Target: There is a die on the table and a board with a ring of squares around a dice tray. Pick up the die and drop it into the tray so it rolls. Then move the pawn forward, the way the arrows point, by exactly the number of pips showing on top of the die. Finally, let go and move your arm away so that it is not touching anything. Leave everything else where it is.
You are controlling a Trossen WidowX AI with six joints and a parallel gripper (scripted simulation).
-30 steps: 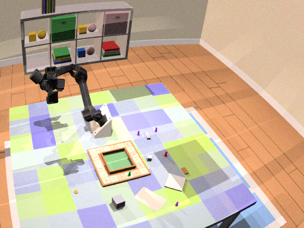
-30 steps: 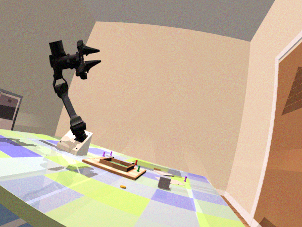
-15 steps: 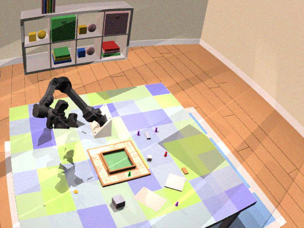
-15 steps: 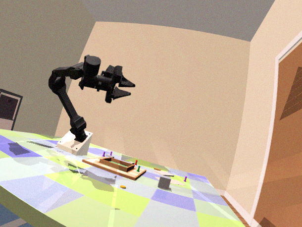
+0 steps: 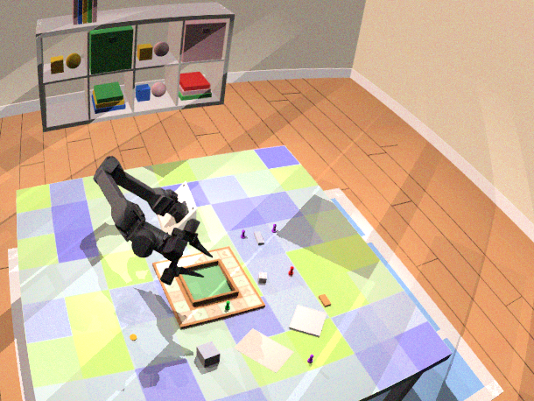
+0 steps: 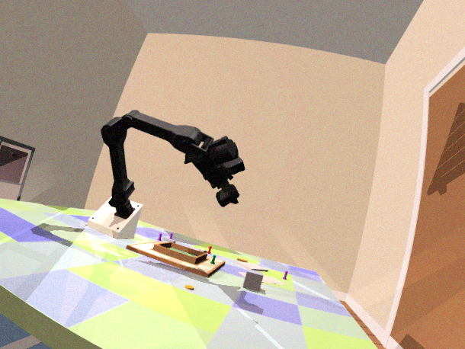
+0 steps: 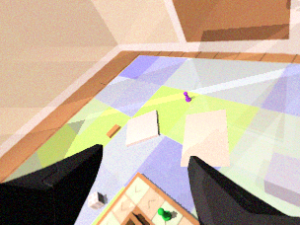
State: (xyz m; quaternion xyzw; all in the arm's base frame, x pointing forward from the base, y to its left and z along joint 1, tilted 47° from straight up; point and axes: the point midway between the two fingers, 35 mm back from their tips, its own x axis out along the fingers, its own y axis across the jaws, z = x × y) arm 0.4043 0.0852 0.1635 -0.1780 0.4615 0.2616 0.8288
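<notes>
My gripper tip is now 130 mm past the white die, 240 mm to the right of it and 240 mm above it. From my gripper tip the other things lie so: red pawn 140 mm behind, 350 mm to the left, 240 mm below; then green pawn 40 mm behind, 80 mm to the left, 230 mm below; then green tray floor 150 mm behind, 50 mm to the left, 250 mm below.
</notes>
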